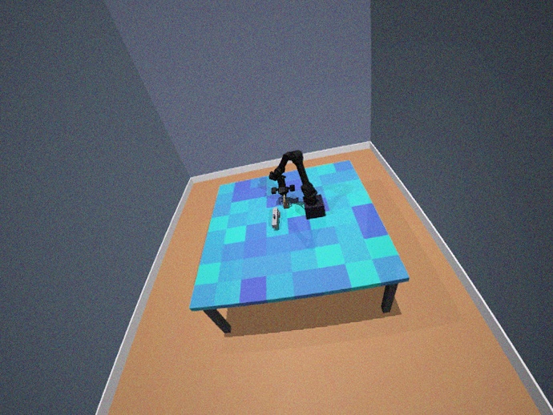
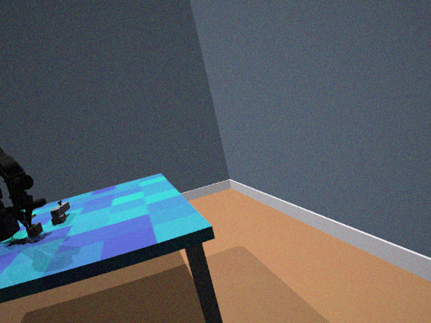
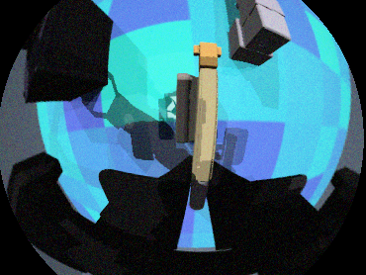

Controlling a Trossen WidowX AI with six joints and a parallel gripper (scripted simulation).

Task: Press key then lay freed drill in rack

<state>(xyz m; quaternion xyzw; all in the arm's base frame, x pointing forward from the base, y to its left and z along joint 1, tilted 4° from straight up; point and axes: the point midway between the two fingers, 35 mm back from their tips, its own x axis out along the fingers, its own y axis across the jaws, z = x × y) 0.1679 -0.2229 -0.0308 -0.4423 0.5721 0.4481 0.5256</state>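
My gripper tip is 5 cm to the right of the brown rack, 3 cm above it and 1 cm short of it. From my gripper tip the other things lie so: dark key 22 cm to the left, 12 cm ahead, 1 cm above; then pale grey block 20 cm to the left, 11 cm ahead, 1 cm below; then drill shank 4 cm to the left, 3 cm above, 1 cm ahead.
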